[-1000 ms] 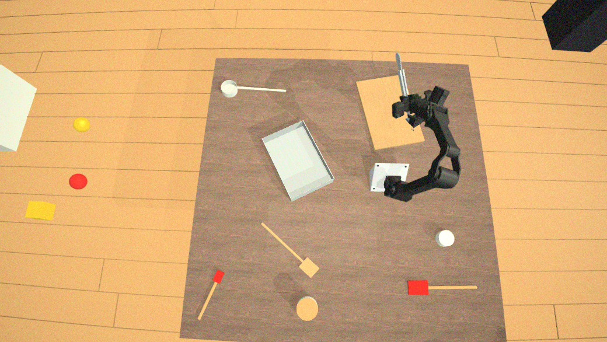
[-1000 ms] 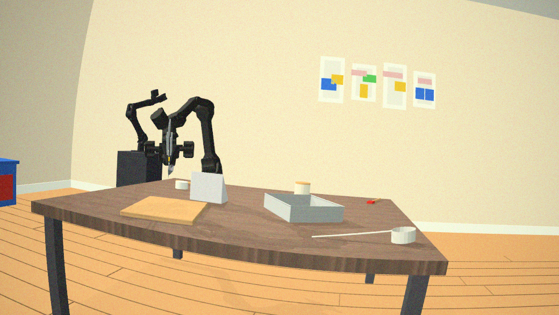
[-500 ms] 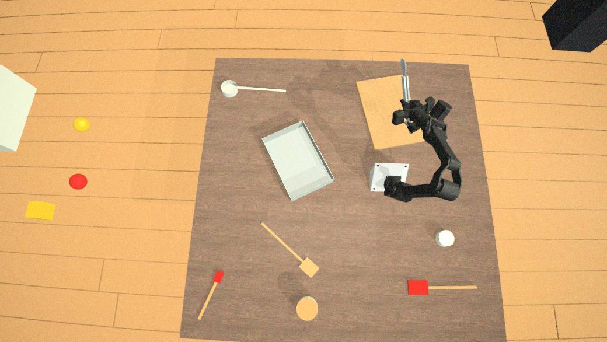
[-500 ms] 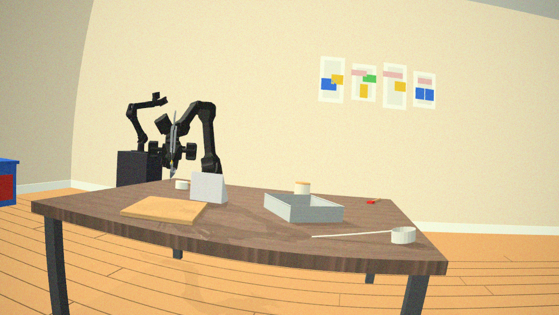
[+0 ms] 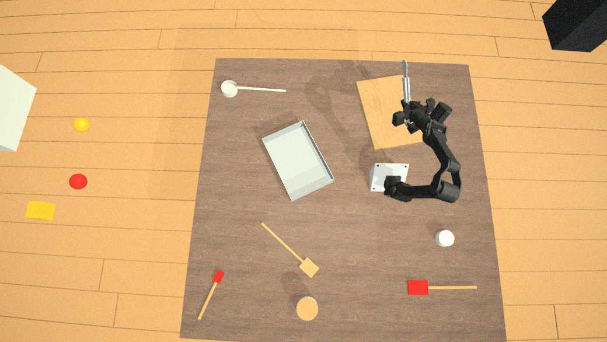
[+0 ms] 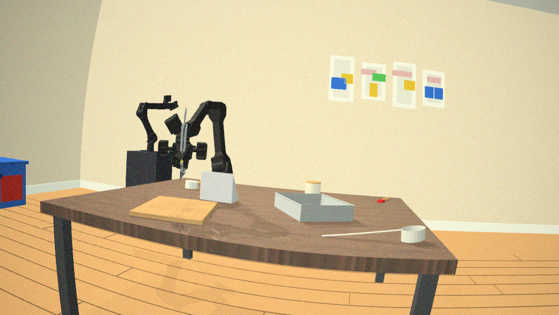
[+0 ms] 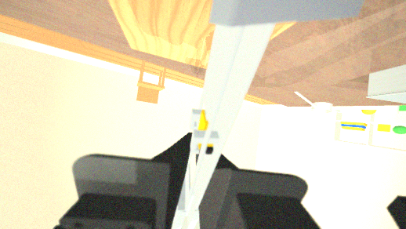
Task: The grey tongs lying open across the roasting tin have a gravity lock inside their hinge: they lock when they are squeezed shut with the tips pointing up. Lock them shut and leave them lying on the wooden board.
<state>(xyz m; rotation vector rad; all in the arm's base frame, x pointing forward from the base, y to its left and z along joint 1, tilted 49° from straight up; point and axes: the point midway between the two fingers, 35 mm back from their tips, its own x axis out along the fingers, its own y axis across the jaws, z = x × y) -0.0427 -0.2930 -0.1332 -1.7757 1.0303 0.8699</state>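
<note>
Right now the wooden board is 170 mm below my gripper tip, 40 mm to the right of it and 10 mm ahead of it. Also, from my gripper tip: roasting tin (430 mm ahead, 230 mm to the left, 150 mm below); white cylinder (550 mm to the left, 190 mm behind, 160 mm below); cork-lidded jar (830 mm to the left, 380 mm ahead, 140 mm below).
</note>
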